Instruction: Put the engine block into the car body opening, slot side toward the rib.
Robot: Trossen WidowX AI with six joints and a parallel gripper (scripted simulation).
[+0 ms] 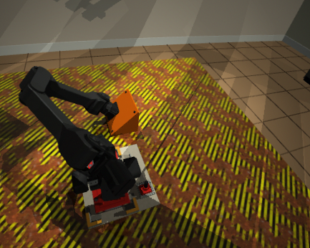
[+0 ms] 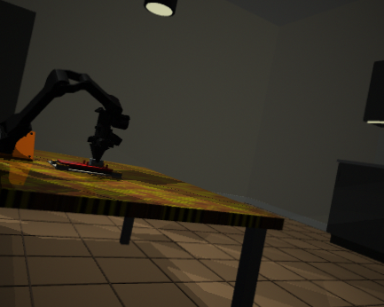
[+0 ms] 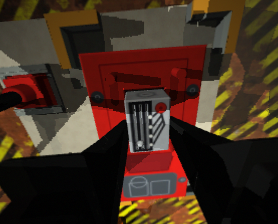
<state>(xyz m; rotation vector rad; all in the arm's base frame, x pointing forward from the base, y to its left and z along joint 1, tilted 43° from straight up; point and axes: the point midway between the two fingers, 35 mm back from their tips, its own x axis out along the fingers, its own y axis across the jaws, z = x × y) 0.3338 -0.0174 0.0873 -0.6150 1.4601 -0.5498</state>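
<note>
My gripper tip is now 3 cm past the pale base plate, 2 cm to the right of it and 3 cm above it. Also, from my gripper tip: engine block: 1 cm below.
</note>
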